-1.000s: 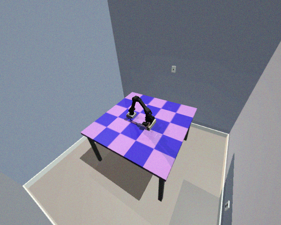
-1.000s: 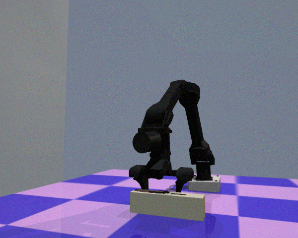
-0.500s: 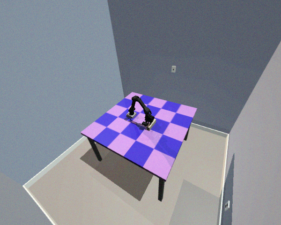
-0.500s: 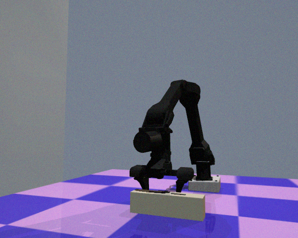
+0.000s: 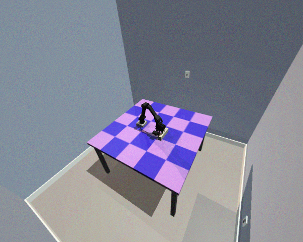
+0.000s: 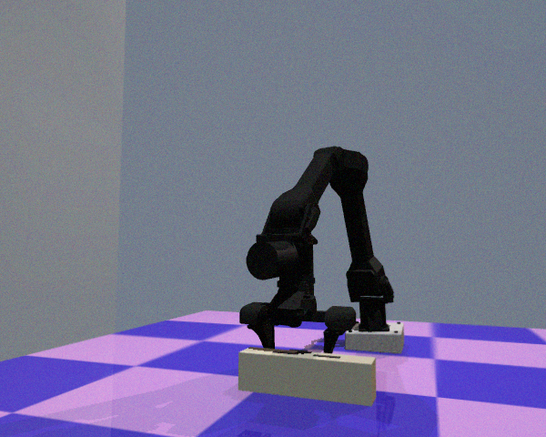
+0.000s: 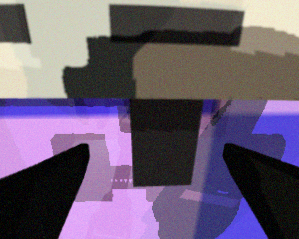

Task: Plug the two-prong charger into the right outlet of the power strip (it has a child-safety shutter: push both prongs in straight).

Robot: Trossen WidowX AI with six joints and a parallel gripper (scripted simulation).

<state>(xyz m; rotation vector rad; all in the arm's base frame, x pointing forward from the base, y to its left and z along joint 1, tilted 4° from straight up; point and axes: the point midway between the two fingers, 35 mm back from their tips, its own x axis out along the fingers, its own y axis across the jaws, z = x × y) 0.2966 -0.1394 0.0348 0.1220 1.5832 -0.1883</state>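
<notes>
The black two-prong charger is 40 mm ahead of my gripper tip, 10 mm to the right of it and 10 mm above it.
</notes>
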